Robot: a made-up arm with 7 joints.
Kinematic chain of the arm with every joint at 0, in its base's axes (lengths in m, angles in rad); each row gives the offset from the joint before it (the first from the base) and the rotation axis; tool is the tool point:
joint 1: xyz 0 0.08 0 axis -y
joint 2: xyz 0 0.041 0 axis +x
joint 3: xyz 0 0 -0.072 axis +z
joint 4: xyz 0 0 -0.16 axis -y
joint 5: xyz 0 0 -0.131 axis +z
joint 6: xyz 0 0 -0.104 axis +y
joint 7: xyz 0 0 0 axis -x
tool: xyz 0 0 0
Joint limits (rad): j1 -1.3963..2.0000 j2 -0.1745..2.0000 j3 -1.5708..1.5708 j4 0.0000..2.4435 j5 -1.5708..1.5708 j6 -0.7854..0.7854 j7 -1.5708..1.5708
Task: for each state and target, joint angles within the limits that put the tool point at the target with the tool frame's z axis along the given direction. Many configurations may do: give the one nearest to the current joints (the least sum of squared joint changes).
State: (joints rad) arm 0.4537 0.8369 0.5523 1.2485 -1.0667 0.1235 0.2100
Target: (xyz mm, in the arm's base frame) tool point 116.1 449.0 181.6 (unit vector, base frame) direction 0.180 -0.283 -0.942
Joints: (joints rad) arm 0.4379 1.5793 0.5530 1.1455 -1.2463 0.6959 -0.2320
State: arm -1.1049 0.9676 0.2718 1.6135 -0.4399 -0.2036 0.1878
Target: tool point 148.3 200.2 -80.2 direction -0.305 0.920 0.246
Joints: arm -0.8403 1.4500 0.3945 2.3211 -0.3552 -0.5036 0.0272
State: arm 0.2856 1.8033 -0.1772 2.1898 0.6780 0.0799 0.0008
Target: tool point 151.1 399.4 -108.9 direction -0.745 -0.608 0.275
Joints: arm -0.0088 1.8455 -0.8667 1.5419 0.6428 0.2551 -0.5582
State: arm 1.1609 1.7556 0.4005 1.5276 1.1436 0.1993 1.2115
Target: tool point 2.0 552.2 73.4 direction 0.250 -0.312 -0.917
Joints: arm 1.2393 1.2979 1.0993 0.7158 1.0975 0.1708 0.7776
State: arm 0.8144 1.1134 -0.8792 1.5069 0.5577 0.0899 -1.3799
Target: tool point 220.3 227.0 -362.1 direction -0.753 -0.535 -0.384
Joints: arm 0.4286 0.5924 -1.2439 0.7220 0.3038 0.0674 -1.4801
